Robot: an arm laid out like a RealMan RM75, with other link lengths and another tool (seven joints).
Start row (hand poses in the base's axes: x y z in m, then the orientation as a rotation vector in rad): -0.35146 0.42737 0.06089 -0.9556 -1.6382 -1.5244
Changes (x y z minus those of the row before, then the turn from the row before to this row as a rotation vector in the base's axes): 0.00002 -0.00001 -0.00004 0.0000 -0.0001 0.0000; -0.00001 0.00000 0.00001 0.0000 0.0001 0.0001; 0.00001 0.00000 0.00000 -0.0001 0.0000 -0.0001; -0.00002 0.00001 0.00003 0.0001 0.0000 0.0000; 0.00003 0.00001 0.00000 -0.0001 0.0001 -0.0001; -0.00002 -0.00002 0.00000 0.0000 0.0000 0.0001; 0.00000 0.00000 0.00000 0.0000 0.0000 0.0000; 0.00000 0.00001 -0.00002 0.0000 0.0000 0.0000; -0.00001 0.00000 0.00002 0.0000 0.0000 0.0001; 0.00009 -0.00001 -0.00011 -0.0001 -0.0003 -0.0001; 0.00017 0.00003 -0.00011 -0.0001 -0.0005 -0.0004; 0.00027 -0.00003 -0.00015 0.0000 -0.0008 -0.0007; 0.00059 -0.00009 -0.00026 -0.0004 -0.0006 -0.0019; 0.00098 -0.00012 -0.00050 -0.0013 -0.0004 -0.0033; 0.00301 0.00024 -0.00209 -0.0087 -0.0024 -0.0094; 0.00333 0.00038 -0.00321 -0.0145 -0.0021 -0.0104; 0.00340 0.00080 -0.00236 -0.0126 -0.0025 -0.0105; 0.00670 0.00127 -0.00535 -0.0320 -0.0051 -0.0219; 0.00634 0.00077 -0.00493 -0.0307 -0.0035 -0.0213; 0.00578 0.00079 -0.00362 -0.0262 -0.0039 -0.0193; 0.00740 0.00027 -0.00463 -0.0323 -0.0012 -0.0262; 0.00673 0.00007 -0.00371 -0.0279 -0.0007 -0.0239
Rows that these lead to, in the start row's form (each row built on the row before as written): -0.35144 0.42736 0.06085 -0.9555 -1.6383 -1.5245; -0.35145 0.42736 0.06086 -0.9555 -1.6383 -1.5244; -0.35144 0.42736 0.06086 -0.9556 -1.6384 -1.5244; -0.35146 0.42737 0.06089 -0.9555 -1.6383 -1.5245; -0.35143 0.42738 0.06089 -0.9557 -1.6383 -1.5244; -0.35145 0.42736 0.06089 -0.9556 -1.6383 -1.5243; -0.35145 0.42736 0.06089 -0.9556 -1.6383 -1.5243; -0.35145 0.42737 0.06087 -0.9556 -1.6383 -1.5243; -0.35146 0.42737 0.06089 -0.9555 -1.6383 -1.5242; -0.35137 0.42736 0.06078 -0.9555 -1.6386 -1.5244; -0.35120 0.42739 0.06067 -0.9556 -1.6389 -1.5250; -0.35093 0.42736 0.06052 -0.9558 -1.6393 -1.5260; -0.35034 0.42727 0.06026 -0.9575 -1.6396 -1.5274; -0.34936 0.42715 0.05976 -0.9611 -1.6402 -1.5290; -0.34635 0.42739 0.05767 -0.9733 -1.6475 -1.5310; -0.34302 0.42777 0.05446 -0.9897 -1.6596 -1.5294; -0.33962 0.42857 0.05210 -1.0050 -1.6702 -1.5294; -0.33292 0.42984 0.04675 -1.0401 -1.6973 -1.5249; -0.32658 0.43061 0.04182 -1.0751 -1.7222 -1.5192; -0.32080 0.43140 0.03820 -1.1057 -1.7436 -1.5154; -0.31340 0.43167 0.03357 -1.1482 -1.7666 -1.5087; -0.30667 0.43174 0.02986 -1.1866 -1.7856 -1.5028
